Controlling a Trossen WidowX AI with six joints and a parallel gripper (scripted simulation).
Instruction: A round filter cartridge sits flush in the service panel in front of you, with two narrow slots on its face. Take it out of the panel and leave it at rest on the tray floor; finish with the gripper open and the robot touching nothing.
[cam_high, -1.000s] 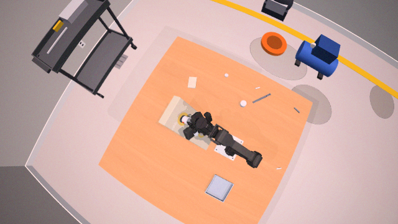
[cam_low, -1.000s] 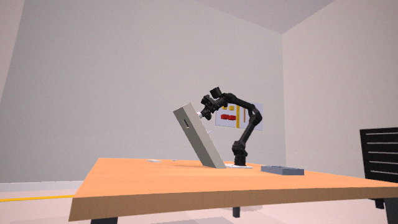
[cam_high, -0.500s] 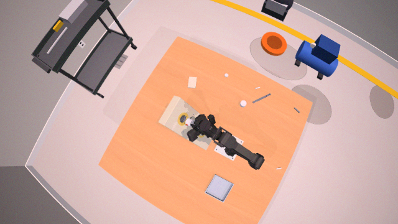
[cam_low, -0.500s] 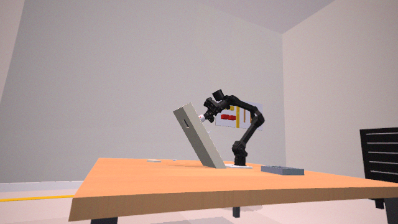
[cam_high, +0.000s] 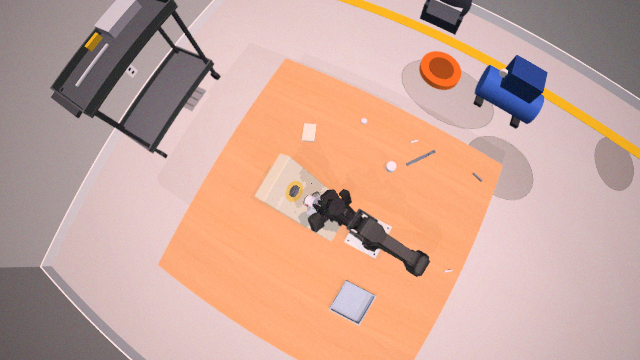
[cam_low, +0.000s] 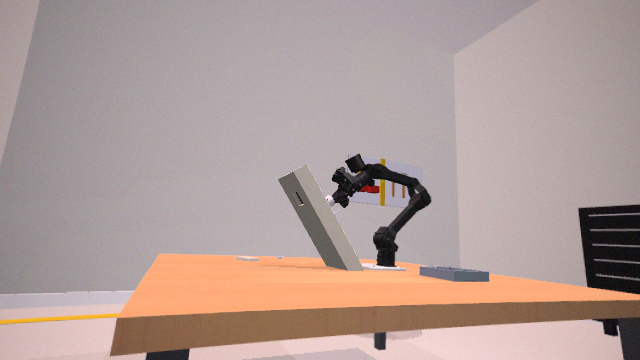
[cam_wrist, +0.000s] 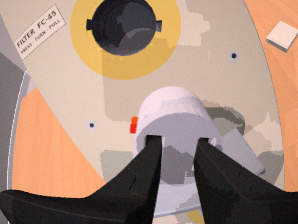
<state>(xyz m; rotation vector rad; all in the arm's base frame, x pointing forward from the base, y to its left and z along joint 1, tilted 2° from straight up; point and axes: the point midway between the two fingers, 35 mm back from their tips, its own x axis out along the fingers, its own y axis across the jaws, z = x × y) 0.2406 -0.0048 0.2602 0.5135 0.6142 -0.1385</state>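
The round filter cartridge is 1 cm ahead of my gripper tip and 1 cm below it. The rest, counted from my gripper tip: white card 23 cm ahead, 31 cm to the right, 24 cm below; white knob 19 cm behind, 34 cm to the right, 23 cm below; grey tray 33 cm behind, 28 cm to the left, 24 cm below.
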